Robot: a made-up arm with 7 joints. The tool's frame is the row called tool.
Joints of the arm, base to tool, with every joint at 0 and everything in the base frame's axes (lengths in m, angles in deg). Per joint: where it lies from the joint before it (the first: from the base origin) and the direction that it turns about. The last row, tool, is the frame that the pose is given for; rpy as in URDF.
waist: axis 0 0 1 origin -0.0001 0.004 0.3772
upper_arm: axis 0 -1 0 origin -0.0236 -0.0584 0.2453
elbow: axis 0 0 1 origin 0.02 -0.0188 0.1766
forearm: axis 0 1 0 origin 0.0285 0.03 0.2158
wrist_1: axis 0 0 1 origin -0.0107 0.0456 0.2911
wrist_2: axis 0 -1 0 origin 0.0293 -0.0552 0.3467
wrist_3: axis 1 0 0 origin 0.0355 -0.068 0.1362
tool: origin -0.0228 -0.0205 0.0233 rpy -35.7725 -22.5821 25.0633
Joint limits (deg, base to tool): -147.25..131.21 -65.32..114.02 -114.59..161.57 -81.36..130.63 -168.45..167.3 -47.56..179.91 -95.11..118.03
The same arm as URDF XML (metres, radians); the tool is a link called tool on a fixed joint. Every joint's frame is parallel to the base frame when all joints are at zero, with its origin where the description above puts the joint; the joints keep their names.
<robot name="arm">
  <joint name="waist" type="revolute">
    <parent link="base"/>
    <child link="link1"/>
    <origin xyz="-0.0001 0.004 0.3772"/>
    <axis xyz="0 0 1"/>
    <limit lower="-2.57" upper="2.29"/>
  </joint>
  <joint name="upper_arm" type="revolute">
    <parent link="link1"/>
    <child link="link2"/>
    <origin xyz="-0.0236 -0.0584 0.2453"/>
    <axis xyz="0 -1 0"/>
    <limit lower="-1.14" upper="1.99"/>
  </joint>
  <joint name="elbow" type="revolute">
    <parent link="link2"/>
    <child link="link3"/>
    <origin xyz="0.02 -0.0188 0.1766"/>
    <axis xyz="0 0 1"/>
    <limit lower="-2" upper="2.8199"/>
  </joint>
  <joint name="forearm" type="revolute">
    <parent link="link3"/>
    <child link="link4"/>
    <origin xyz="0.0285 0.03 0.2158"/>
    <axis xyz="0 1 0"/>
    <limit lower="-1.42" upper="2.2799"/>
  </joint>
  <joint name="wrist_1" type="revolute">
    <parent link="link4"/>
    <child link="link5"/>
    <origin xyz="-0.0107 0.0456 0.2911"/>
    <axis xyz="0 0 1"/>
    <limit lower="-2.94" upper="2.9199"/>
  </joint>
  <joint name="wrist_2" type="revolute">
    <parent link="link5"/>
    <child link="link6"/>
    <origin xyz="0.0293 -0.0552 0.3467"/>
    <axis xyz="0 -1 0"/>
    <limit lower="-0.8301" upper="3.14"/>
  </joint>
  <joint name="wrist_3" type="revolute">
    <parent link="link6"/>
    <child link="link7"/>
    <origin xyz="0.0355 -0.068 0.1362"/>
    <axis xyz="1 0 0"/>
    <limit lower="-1.66" upper="2.06"/>
  </joint>
  <joint name="tool_fixed" type="fixed">
    <parent link="link7"/>
    <child link="tool"/>
    <origin xyz="-0.0228 -0.0205 0.0233" rpy="-0.6243 -0.3941 0.4374"/>
  </joint>
  <link name="base"/>
  <link name="link1"/>
  <link name="link2"/>
  <link name="link3"/>
  <link name="link4"/>
  <link name="link5"/>
  <link name="link6"/>
  <link name="link7"/>
  <link name="tool"/>
</robot>

